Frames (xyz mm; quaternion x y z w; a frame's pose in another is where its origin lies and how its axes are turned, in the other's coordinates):
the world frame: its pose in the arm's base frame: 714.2 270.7 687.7 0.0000 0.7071 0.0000 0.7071
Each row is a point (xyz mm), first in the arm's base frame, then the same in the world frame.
Working: the arm's base frame: its pose in the world frame: 687.7 -270.7 -714.2 0.0000 -0.7071 0.0000 0.7071

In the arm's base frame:
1: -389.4 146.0 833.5
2: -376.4 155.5 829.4
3: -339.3 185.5 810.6
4: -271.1 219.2 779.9
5: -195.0 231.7 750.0
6: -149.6 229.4 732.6
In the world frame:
1: -145.8 -124.7 -1103.6
2: -141.7 -115.2 -1090.6
3: -122.9 -85.2 -1053.5
4: -92.2 -51.5 -985.3
5: -62.3 -39.0 -909.2
6: -44.9 -41.3 -863.8

